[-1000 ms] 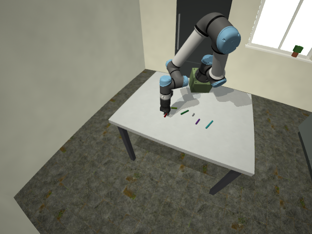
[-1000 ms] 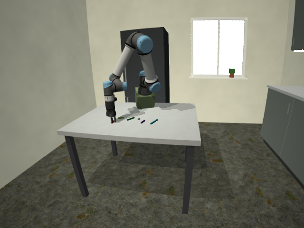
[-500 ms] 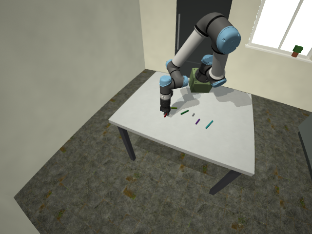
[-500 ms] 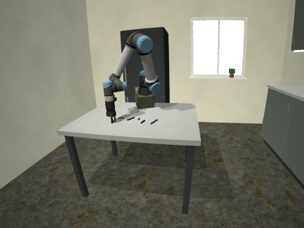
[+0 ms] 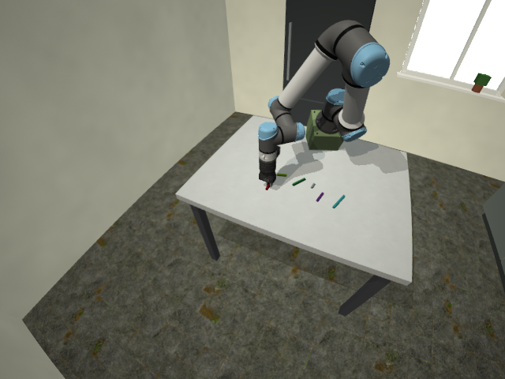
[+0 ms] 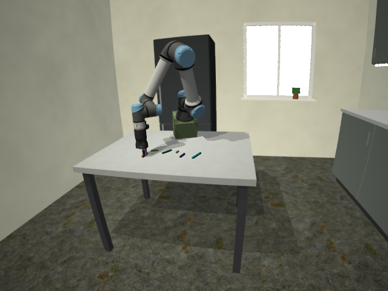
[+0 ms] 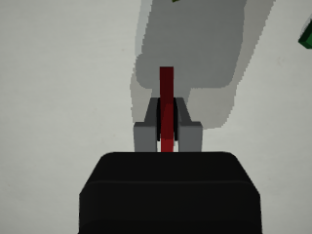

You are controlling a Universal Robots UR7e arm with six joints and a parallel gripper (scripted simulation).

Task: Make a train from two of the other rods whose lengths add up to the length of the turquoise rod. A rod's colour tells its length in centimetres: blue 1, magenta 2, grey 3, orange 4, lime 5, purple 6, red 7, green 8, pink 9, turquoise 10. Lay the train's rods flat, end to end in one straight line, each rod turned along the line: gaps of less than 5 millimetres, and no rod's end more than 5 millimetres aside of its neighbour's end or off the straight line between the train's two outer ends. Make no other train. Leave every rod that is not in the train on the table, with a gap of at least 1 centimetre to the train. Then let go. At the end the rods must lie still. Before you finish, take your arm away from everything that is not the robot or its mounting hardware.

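My gripper is now 10 mm above the red rod. Round my hand: lime rod 90 mm behind, 20 mm to the left, 10 mm below; then green rod 120 mm to the left, 90 mm behind, 10 mm below; then grey rod 190 mm to the left, 100 mm behind, 10 mm below.
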